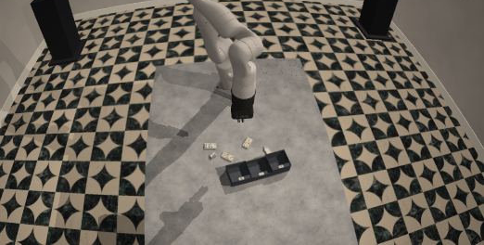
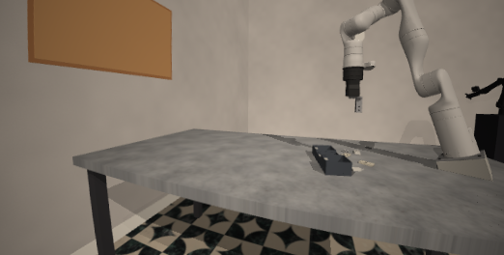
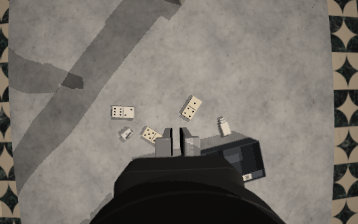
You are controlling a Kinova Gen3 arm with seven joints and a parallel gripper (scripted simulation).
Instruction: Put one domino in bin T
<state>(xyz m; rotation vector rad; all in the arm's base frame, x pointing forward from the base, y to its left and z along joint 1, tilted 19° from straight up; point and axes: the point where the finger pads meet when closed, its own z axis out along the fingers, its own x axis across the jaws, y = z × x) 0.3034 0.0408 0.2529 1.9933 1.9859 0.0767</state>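
The three-compartment bin lies 200 mm below my hand, 110 mm ahead of it and 60 mm to the left of it. The rest, counted from my hand: domino (210 mm below, 50 mm to the right, 30 mm ahead).
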